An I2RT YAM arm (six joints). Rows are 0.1 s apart.
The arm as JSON. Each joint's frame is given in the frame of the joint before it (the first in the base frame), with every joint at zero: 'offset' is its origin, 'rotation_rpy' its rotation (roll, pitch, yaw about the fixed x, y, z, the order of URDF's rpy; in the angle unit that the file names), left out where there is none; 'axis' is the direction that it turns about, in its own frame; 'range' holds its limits. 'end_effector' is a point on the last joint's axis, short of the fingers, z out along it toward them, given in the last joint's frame.
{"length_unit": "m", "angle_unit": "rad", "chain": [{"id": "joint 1", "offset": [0.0, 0.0, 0.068], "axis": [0.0, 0.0, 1.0], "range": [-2.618, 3.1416]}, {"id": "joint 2", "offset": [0.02, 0.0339, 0.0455], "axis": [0.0, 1.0, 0.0], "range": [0.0, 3.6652]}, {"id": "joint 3", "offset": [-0.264, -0.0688, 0.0], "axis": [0.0, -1.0, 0.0], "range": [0.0, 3.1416]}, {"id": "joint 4", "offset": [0.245, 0.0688, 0.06], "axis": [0.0, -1.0, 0.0], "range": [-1.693, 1.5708]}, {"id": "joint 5", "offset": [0.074, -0.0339, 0.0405], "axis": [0.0, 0.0, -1.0], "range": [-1.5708, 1.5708]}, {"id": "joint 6", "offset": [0.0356, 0.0, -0.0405], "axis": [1.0, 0.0, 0.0], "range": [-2.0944, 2.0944]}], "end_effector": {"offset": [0.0, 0.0, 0.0], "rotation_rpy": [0.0, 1.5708, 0.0]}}
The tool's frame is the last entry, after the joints.
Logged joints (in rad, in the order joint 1, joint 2, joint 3, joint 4, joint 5, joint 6), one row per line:
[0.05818, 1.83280, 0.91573, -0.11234, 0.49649, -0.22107]
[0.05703, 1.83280, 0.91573, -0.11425, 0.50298, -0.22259]
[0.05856, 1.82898, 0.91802, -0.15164, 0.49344, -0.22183]
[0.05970, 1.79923, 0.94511, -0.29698, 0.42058, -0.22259]
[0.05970, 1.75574, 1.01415, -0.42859, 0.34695, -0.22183]
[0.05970, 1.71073, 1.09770, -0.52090, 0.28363, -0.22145]
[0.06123, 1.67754, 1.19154, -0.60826, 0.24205, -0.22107]
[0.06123, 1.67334, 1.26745, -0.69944, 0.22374, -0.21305]
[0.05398, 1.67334, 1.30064, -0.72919, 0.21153, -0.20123]
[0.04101, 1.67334, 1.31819, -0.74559, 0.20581, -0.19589]
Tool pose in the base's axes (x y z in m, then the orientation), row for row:
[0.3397, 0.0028, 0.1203, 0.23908, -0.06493, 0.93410, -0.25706]
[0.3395, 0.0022, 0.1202, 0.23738, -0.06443, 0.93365, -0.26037]
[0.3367, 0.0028, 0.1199, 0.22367, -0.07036, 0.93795, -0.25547]
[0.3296, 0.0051, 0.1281, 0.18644, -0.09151, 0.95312, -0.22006]
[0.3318, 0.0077, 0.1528, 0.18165, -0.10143, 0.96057, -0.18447]
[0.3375, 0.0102, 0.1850, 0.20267, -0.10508, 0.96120, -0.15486]
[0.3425, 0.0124, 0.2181, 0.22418, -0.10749, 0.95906, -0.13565]
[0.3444, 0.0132, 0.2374, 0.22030, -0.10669, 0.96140, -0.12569]
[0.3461, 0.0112, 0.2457, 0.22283, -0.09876, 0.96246, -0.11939]
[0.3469, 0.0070, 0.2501, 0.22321, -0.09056, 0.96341, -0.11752]
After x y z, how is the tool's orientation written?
As a quaternion, w x y z.
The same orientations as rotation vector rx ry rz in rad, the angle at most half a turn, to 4 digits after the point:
[-0.1778, 2.5577, -0.7039]
[-0.1766, 2.5588, -0.7136]
[-0.1942, 2.5891, -0.7052]
[-0.2577, 2.6839, -0.6197]
[-0.2864, 2.7119, -0.5208]
[-0.2933, 2.6830, -0.4323]
[-0.2966, 2.6466, -0.3743]
[-0.2950, 2.6585, -0.3476]
[-0.2727, 2.6579, -0.3297]
[-0.2500, 2.6600, -0.3245]

